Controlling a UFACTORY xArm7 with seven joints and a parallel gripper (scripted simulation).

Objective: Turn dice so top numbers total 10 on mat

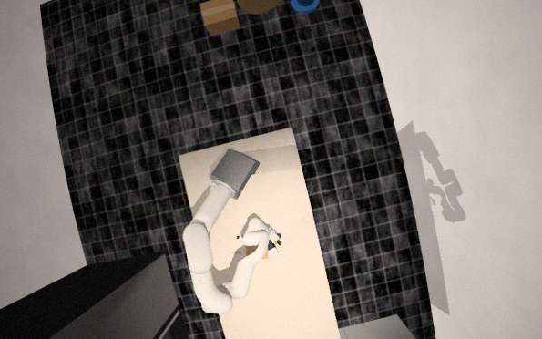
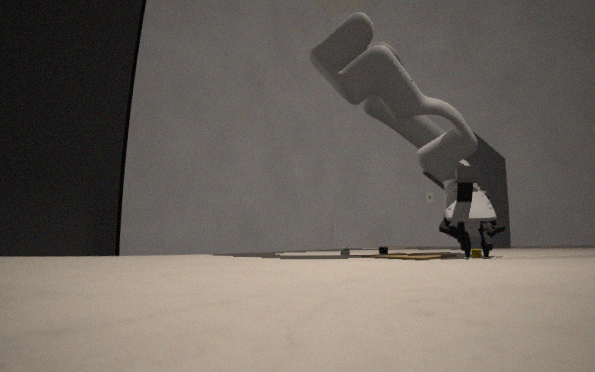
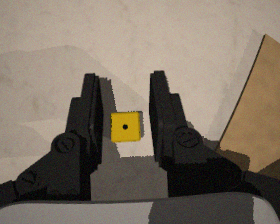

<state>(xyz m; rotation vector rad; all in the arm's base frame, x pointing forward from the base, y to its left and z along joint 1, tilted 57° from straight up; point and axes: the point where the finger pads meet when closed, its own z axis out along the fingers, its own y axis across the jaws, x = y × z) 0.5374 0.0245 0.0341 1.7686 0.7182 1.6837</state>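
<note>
Now: the yellow die 20 mm below my hand. From my hand the other things lie so: pale die (270 mm to the right, 90 mm behind, 20 mm below); tan mat (120 mm to the right, 40 mm behind, 20 mm below); black die (180 mm to the right, 170 mm behind, 20 mm below).
</note>
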